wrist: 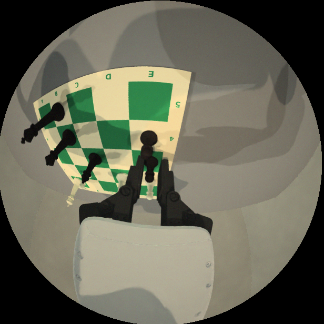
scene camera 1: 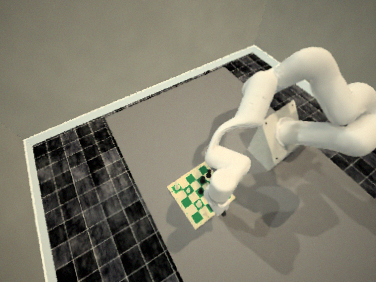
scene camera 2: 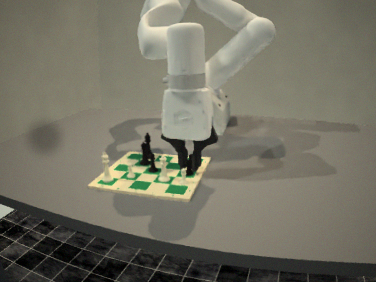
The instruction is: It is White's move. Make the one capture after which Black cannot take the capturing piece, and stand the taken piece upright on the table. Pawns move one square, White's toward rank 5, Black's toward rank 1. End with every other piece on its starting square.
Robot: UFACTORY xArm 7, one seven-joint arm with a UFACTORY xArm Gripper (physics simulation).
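Pixels of known places: gripper, fingertip midpoint: (scene camera 2: 190, 168); arm's base, origin of the base link: (scene camera 1: 284, 131).
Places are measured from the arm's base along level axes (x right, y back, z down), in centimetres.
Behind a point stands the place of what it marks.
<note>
My gripper (scene camera 2: 190, 166) {x -5.6, y -42.8, z 13.8 cm} (wrist: 151, 165) is low over the board's E file, its fingers a narrow gap apart on either side of a black pawn (wrist: 150, 173) on e3. No grip on it shows. Another black pawn (wrist: 149, 138) stands on e4. A white pawn (scene camera 2: 183, 176) {x -5.6, y -48.0, z 13.3 cm} (wrist: 150, 190) stands on e2, a taller white piece (scene camera 2: 163, 171) {x -1.3, y -47.7, z 12.8 cm} (wrist: 122, 179) on d2, a white pawn (scene camera 2: 131, 172) {x 6.0, y -47.9, z 13.7 cm} on b2 and the white king (scene camera 2: 105, 168) {x 10.4, y -51.2, z 11.9 cm} (wrist: 74, 189) on a1. A black piece (scene camera 2: 153, 164) {x 2.5, y -43.6, z 13.2 cm} (wrist: 92, 166) stands on c3. The gripper partly hides the E file in scene camera 2.
The green and cream board (scene camera 2: 150, 193) {x -0.7, y -53.8, z 14.8 cm} (wrist: 183, 90) lies on the grey table. Two taller black pieces, one (wrist: 60, 146) near b4 and one (wrist: 44, 122) near a5, stand upright close together. The arm covers the board's near corner in scene camera 1.
</note>
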